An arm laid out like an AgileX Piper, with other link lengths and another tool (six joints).
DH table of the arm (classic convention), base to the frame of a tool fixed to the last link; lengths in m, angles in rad. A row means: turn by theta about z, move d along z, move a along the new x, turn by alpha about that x. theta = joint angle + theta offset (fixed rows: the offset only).
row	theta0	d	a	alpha
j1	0	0.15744	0	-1.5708
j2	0.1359	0	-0.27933	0
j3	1.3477	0	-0.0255	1.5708
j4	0	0.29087	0	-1.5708
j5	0	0	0	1.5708
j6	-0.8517	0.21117	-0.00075	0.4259
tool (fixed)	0	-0.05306	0	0
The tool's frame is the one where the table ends.
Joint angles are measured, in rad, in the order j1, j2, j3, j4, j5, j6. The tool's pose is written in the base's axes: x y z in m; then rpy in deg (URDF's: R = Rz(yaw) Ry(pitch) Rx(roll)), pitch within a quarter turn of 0, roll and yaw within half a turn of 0. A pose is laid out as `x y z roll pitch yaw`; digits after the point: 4 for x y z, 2 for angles.
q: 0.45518, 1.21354, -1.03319, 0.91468, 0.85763, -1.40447
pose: 0.2396 0.2270 0.3274 -100.25 23.81 -34.95
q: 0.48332, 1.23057, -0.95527, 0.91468, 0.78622, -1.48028
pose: 0.2397 0.2293 0.2949 -102.25 21.27 -34.98
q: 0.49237, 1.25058, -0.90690, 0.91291, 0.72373, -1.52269
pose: 0.2443 0.2279 0.2722 -103.69 19.46 -36.32
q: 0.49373, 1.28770, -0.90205, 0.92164, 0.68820, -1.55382
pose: 0.2528 0.2295 0.2599 -104.41 18.59 -37.12
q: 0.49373, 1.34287, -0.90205, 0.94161, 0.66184, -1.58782
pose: 0.2618 0.2326 0.2434 -105.87 18.65 -37.93
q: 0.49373, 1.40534, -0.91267, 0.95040, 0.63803, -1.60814
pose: 0.2720 0.2358 0.2268 -107.69 18.69 -39.00
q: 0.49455, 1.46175, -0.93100, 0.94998, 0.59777, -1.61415
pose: 0.2849 0.2383 0.2140 -108.75 18.01 -40.76
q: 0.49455, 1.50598, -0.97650, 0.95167, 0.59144, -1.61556
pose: 0.2970 0.2442 0.2141 -108.47 17.81 -40.93
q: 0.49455, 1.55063, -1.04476, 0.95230, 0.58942, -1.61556
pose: 0.3128 0.2525 0.2215 -107.08 17.30 -40.61
